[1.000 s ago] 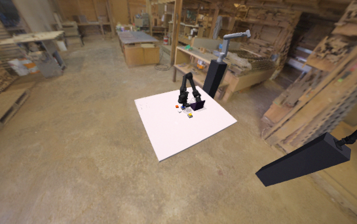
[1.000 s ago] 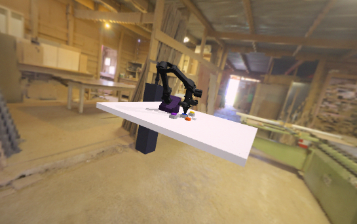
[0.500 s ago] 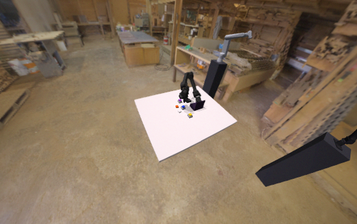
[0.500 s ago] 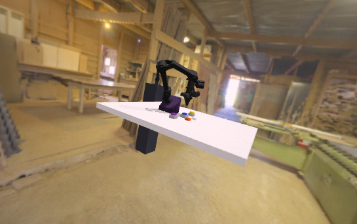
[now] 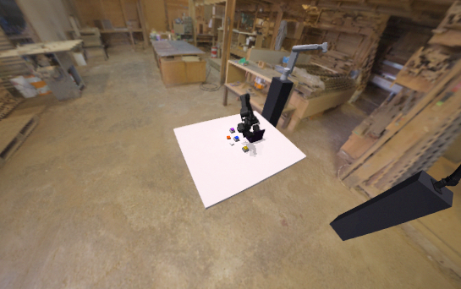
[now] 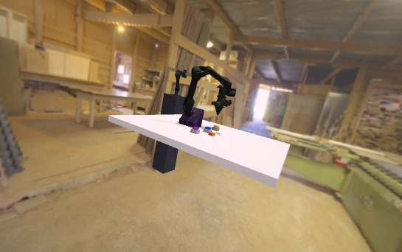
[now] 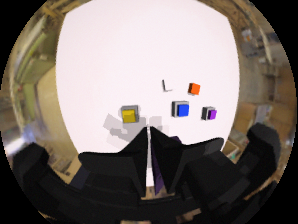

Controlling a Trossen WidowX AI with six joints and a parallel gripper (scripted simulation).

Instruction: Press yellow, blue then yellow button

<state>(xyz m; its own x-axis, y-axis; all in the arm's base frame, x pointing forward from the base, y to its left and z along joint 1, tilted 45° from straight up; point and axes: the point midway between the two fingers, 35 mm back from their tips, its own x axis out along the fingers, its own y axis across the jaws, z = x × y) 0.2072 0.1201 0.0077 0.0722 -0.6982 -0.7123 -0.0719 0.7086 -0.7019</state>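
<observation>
My gripper tip is now 100 mm above the yellow button, 50 mm to the right of it and 20 mm past it. Round my gripper tip: small grey block 120 mm below, 70 mm to the right, 70 mm ahead; then blue button 110 mm to the right, 100 mm below; then orange block 160 mm to the right, 120 mm below, 70 mm ahead.
</observation>
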